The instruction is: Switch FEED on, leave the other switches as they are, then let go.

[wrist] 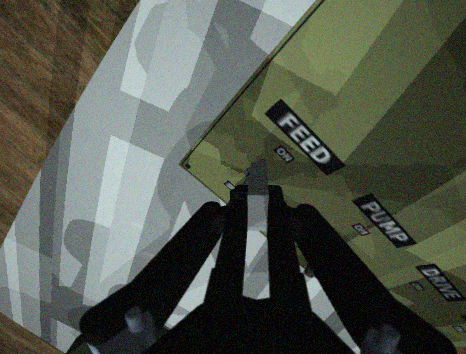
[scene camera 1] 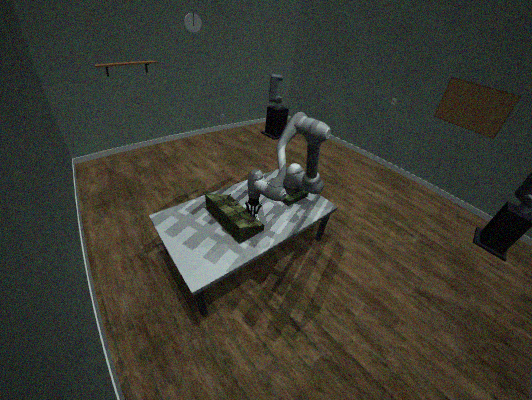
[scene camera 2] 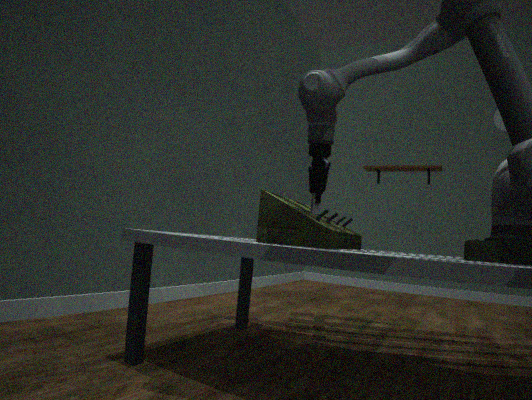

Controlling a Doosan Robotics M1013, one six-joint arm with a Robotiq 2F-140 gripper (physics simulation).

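Places are measured from the arm's base along level axes (x ahead, y left, z up), in metres.
Where they show: gripper, fingertip midpoint: [wrist: 258,175] [scene camera 1: 252,219] [scene camera 2: 315,214]; arm's base, origin of the base link: [scene camera 1: 290,188] [scene camera 2: 516,244].
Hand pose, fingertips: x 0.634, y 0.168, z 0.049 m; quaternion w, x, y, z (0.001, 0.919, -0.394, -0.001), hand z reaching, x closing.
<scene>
Things, the pixels of their top centre, and the offset from my fingertips. "*": a spot on its surface instead. Level surfaces: height alone.
- mark, surface spot: [wrist: 283,154] * 0.033 m ahead, 0.001 m right, 0.003 m up
- PUMP label, middle of its top: [wrist: 387,225] 0.058 m ahead, 0.121 m right, 0.018 m up
- DRIVE label, middle of its top: [wrist: 444,287] 0.058 m ahead, 0.241 m right, 0.018 m up
- pale table, its level: 0.110 m down
A sloped green switch panel [scene camera 1: 225,212] [scene camera 2: 287,225] [wrist: 370,65] stands on the table. In the wrist view its FEED label [wrist: 305,137] has a small ON mark [wrist: 283,154] below it; the PUMP label [wrist: 384,221] and DRIVE label [wrist: 441,283] follow to the lower right. In scene camera 2 several thin dark levers [scene camera 2: 332,217] stick up at a slant. My gripper [scene camera 1: 254,217] [scene camera 2: 315,210] [wrist: 258,175] is shut and empty, pointing down, with its tips low over the panel beside the FEED label's ON mark. The FEED lever is hidden behind the fingers in the wrist view, so its position is unclear.
The panel stands on a pale table [scene camera 1: 187,270] [scene camera 2: 200,237] [wrist: 112,115]. The arm's base is on the same table, by a low green block [scene camera 1: 296,198]. A wall shelf [scene camera 1: 125,64] [scene camera 2: 402,168] and black pedestals [scene camera 1: 276,121] [scene camera 1: 502,230] stand away from the table.
</scene>
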